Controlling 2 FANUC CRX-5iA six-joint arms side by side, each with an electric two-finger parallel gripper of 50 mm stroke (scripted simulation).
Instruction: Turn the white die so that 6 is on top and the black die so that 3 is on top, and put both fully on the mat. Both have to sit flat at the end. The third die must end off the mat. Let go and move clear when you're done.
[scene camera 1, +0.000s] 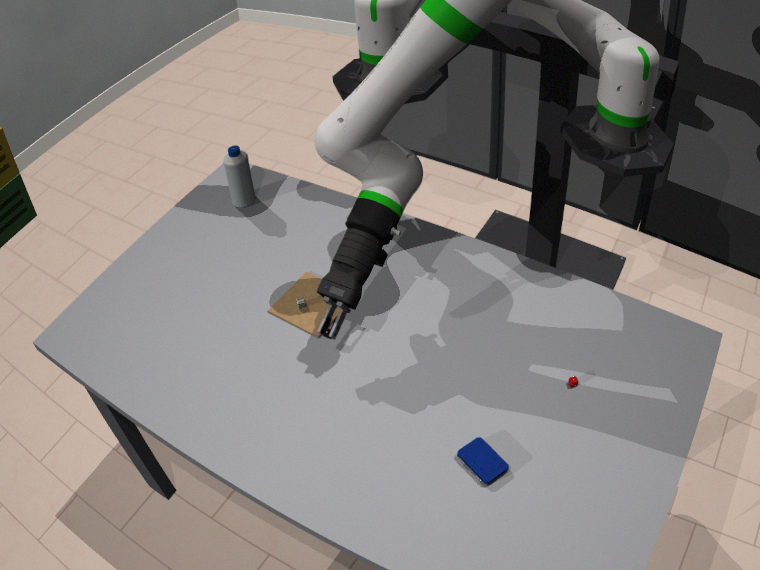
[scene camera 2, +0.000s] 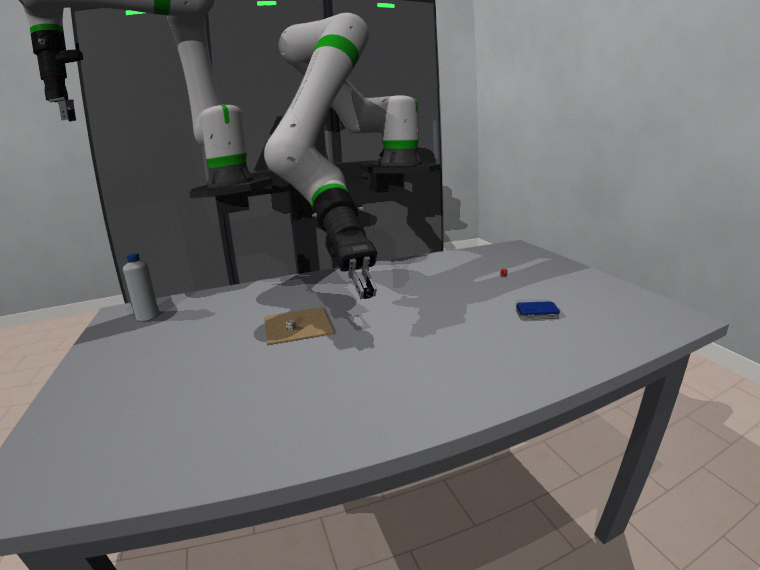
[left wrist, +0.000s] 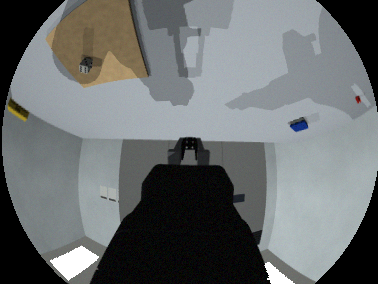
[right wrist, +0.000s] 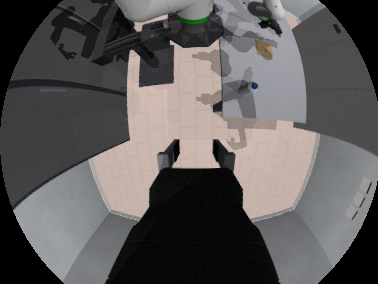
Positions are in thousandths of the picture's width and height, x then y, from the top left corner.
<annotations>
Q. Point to my left gripper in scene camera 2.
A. At 485, 517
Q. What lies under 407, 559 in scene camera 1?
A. A tan mat.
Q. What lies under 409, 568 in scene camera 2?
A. A tan mat.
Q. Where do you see my right gripper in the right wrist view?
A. At 520, 516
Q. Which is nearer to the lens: the blue-topped box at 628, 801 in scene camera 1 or the grey bottle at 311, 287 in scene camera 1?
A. The blue-topped box.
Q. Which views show my right gripper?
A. Scene camera 2 and the right wrist view only.
</annotations>
